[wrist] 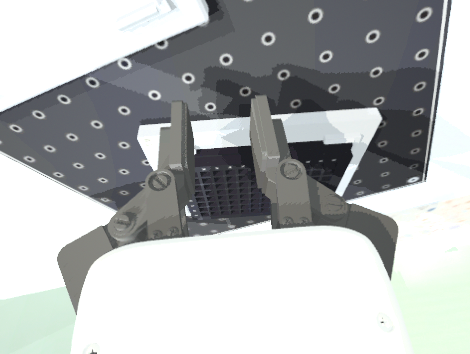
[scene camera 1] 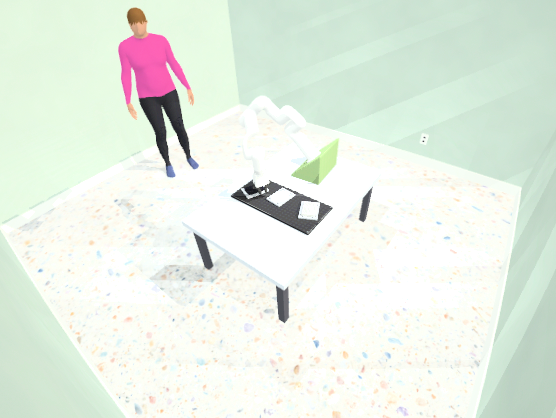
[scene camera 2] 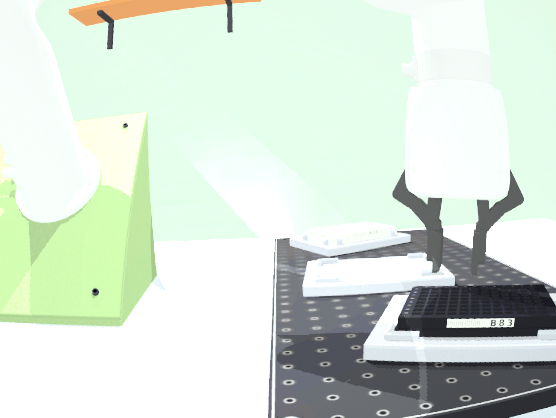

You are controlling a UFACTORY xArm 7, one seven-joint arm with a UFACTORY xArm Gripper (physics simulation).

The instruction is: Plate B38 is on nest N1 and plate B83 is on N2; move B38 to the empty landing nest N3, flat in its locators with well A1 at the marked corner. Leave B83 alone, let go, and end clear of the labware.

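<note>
A black plate (scene camera 1: 250,189) (scene camera 2: 480,305) (wrist: 227,192), labelled B83 in scene camera 2, sits on a white nest (scene camera 2: 450,350) (wrist: 325,125). A pale plate (scene camera 1: 310,208) (scene camera 2: 350,232) lies on the nest (scene camera 2: 322,247) at the other end of the row; its label is too small to read. The middle nest (scene camera 1: 280,197) (scene camera 2: 370,275) (wrist: 187,20) shows raised corner locators and no plate. My gripper (scene camera 1: 263,190) (scene camera 2: 456,270) (wrist: 220,117) is partly open and empty, pointing down near B83's side, its tips apart from the plate in scene camera 2.
A black perforated board (scene camera 1: 300,221) (scene camera 2: 320,370) (wrist: 235,25) carries the nests on a white table (scene camera 1: 250,240) (scene camera 2: 215,360). A green wedge (scene camera 1: 327,162) (scene camera 2: 85,250) stands beside the arm base. An orange shelf (scene camera 2: 165,7) is on the wall. A person (scene camera 1: 150,65) stands beyond the table.
</note>
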